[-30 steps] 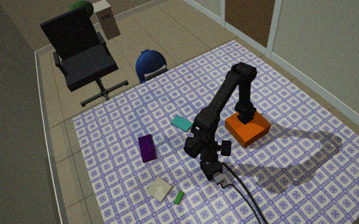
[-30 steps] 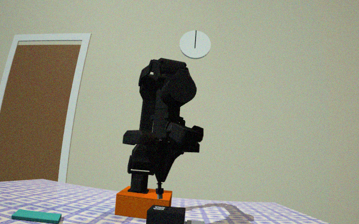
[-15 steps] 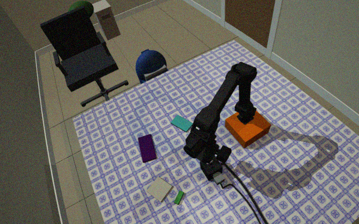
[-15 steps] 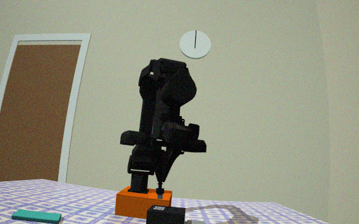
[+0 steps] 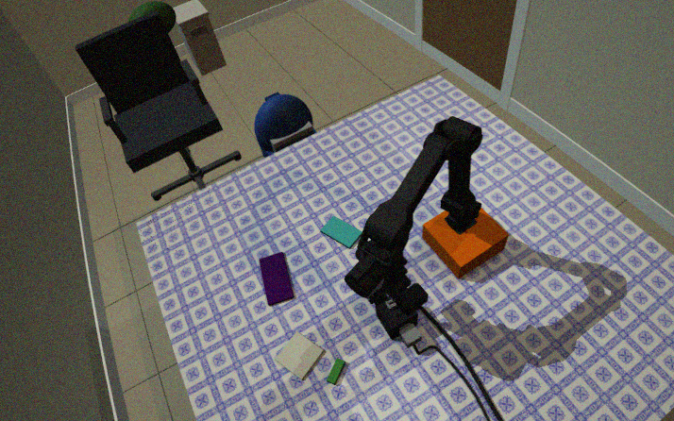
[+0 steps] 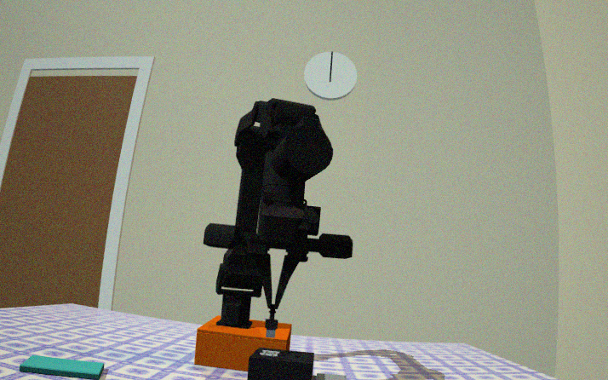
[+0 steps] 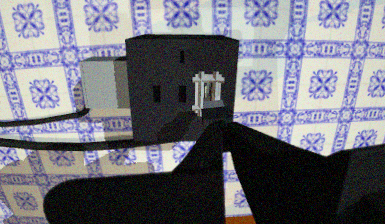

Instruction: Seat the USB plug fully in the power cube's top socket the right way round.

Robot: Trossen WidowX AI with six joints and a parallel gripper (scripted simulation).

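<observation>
Right now my gripper tip is 2 cm above the USB plug. Round my gripper tip: USB socket: 7 cm below; then green block: 20 cm ahead, 5 cm to the left, 13 cm below; then beige block: 26 cm ahead, 4 cm to the right, 13 cm below.
</observation>
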